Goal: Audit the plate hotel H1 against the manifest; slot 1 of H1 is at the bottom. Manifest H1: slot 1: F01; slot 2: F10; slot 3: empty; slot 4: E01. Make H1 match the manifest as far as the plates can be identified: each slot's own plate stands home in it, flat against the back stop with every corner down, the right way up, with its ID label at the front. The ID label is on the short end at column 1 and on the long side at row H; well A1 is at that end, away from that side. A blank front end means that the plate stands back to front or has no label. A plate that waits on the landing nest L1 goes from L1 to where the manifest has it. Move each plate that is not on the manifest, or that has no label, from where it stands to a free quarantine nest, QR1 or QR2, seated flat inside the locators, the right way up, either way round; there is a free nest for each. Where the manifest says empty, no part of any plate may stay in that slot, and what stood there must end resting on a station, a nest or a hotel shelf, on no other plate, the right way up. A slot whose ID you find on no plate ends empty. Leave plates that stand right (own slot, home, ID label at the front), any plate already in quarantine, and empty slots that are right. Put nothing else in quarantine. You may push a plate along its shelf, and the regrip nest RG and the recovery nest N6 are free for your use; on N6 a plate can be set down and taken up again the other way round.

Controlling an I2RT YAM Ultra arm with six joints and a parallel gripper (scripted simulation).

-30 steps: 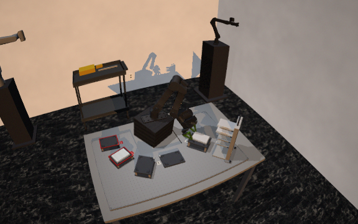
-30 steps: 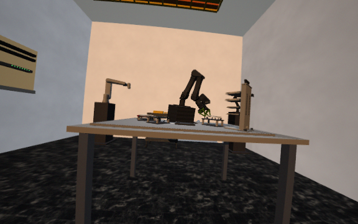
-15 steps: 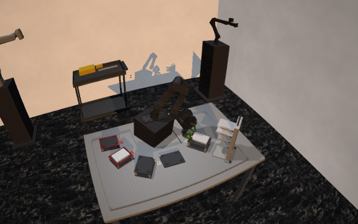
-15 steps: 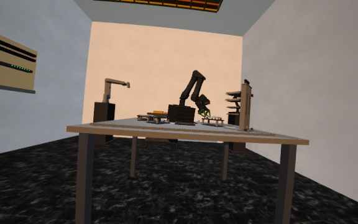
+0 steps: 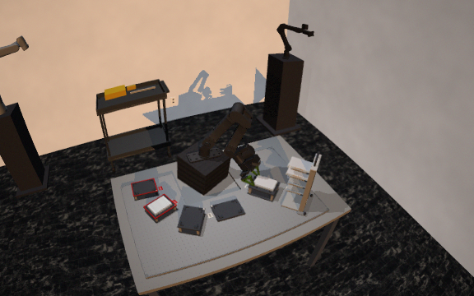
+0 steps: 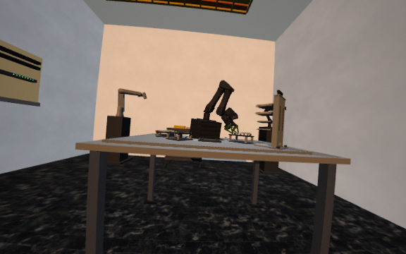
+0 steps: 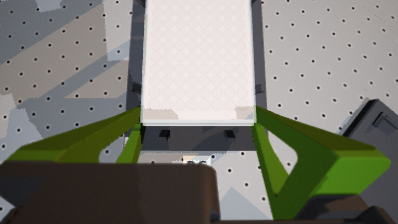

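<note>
Right now the white plate is 5 cm ahead of my hand and 4 cm to the left of it. Round my hand: A1 mark 5 cm behind, 3 cm to the left, 1 cm below; then dark regrip nest 4 cm to the left, 4 cm ahead, 2 cm below; then RG tag 7 cm below, 4 cm behind, 3 cm to the right.
</note>
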